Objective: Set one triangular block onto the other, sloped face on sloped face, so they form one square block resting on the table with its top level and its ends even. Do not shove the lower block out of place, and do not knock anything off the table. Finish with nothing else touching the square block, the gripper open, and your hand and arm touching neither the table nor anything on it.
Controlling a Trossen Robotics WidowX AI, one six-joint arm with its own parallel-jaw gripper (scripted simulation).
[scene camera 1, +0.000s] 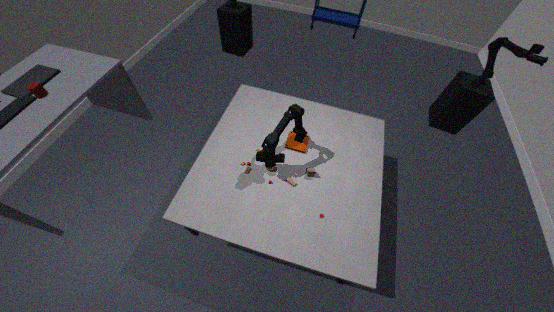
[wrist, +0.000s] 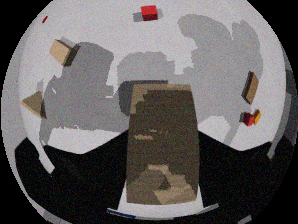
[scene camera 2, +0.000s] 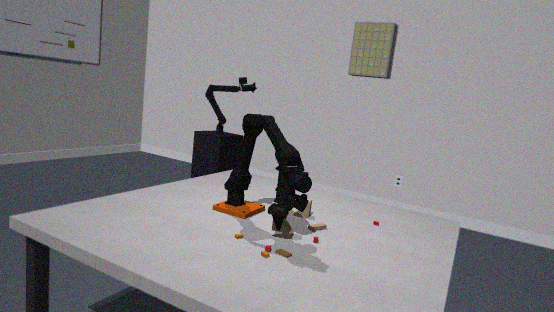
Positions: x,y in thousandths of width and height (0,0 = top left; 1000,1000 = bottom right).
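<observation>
Here is my gripper (scene camera 2: 506,729), and I see the same gripper (wrist: 545,587) as well. My gripper holds a tan triangular block (wrist: 549,748).
</observation>
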